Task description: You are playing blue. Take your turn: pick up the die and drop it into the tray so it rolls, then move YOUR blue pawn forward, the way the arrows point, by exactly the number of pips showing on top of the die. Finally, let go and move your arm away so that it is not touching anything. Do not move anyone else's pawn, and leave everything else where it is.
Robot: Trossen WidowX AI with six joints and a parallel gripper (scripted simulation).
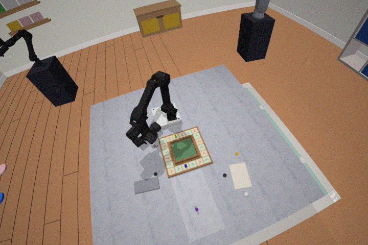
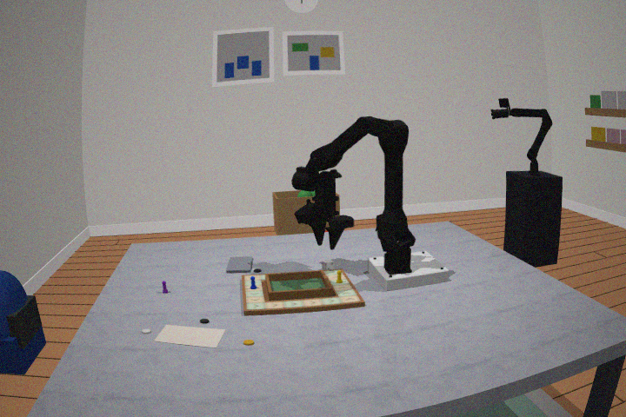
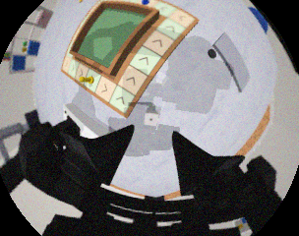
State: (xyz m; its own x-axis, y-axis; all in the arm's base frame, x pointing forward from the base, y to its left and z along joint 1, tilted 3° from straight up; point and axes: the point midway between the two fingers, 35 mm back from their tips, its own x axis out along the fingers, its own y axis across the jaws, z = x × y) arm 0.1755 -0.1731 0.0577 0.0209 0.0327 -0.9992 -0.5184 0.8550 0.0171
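Right now my gripper tip is 5 cm above the white die. The rest, counted from my gripper tip: yellow pawn 2 cm behind, 17 cm to the left, 4 cm below; grey card 26 cm ahead, 7 cm to the right, 6 cm below; green felt tray 9 cm ahead, 20 cm to the left, 6 cm below.
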